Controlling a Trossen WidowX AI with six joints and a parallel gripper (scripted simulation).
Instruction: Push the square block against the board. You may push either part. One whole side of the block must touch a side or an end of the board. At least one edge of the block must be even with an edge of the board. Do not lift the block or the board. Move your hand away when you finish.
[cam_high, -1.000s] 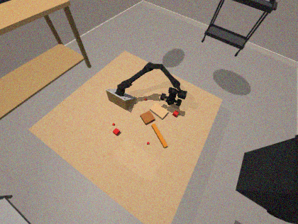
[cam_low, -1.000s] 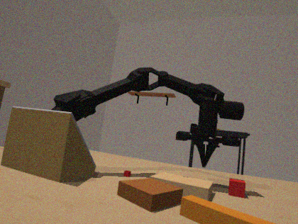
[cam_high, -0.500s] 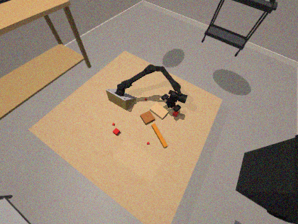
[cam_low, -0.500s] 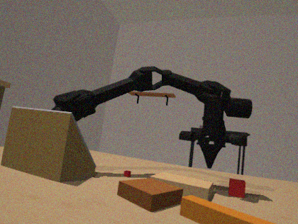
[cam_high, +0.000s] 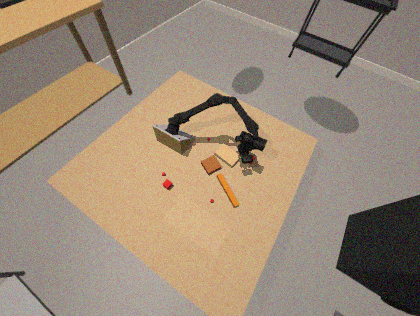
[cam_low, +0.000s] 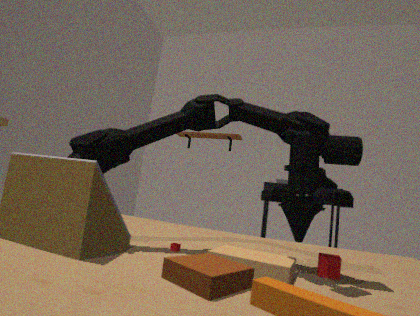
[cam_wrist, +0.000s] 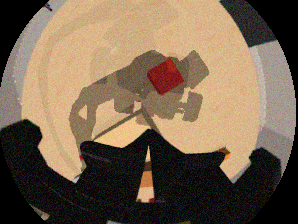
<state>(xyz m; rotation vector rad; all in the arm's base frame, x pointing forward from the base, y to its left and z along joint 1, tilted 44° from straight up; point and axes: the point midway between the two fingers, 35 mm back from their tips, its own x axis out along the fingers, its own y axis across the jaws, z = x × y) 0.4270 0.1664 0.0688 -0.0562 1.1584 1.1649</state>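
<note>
My gripper tip is now 80 mm past the pale flat slab, 50 mm above it and 20 mm to the left of it. The rest, counted from my gripper tip: brown square block: 150 mm to the right, 120 mm behind, 50 mm below; then orange board: 230 mm to the right, 50 mm below, 50 mm ahead.
</note>
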